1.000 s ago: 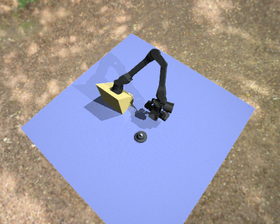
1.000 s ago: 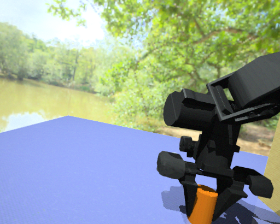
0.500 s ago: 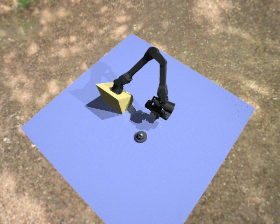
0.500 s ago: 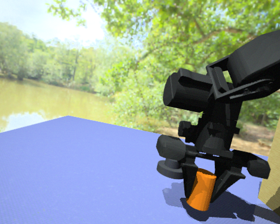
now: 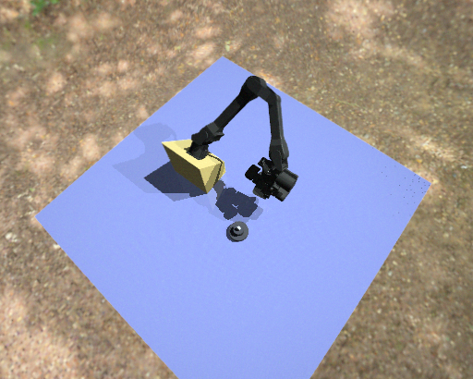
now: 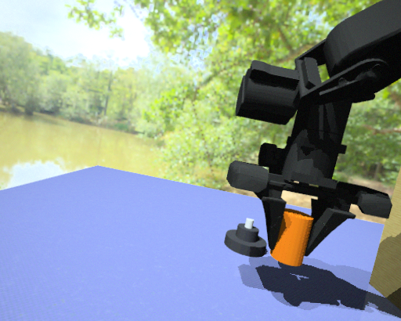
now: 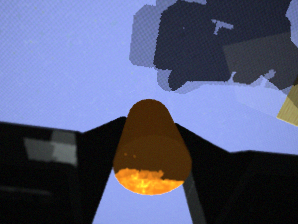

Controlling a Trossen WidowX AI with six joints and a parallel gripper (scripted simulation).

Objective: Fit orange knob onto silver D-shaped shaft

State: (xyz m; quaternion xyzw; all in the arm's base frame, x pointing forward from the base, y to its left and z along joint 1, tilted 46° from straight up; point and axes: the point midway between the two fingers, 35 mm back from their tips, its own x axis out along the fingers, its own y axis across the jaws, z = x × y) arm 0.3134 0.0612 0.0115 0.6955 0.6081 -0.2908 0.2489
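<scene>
Now: the round pedestal 20 mm behind my gripper tip, 190 mm to the right of it and 50 mm below it. From my gripper tip the other things lie so: orange knob (40 mm above).
</scene>
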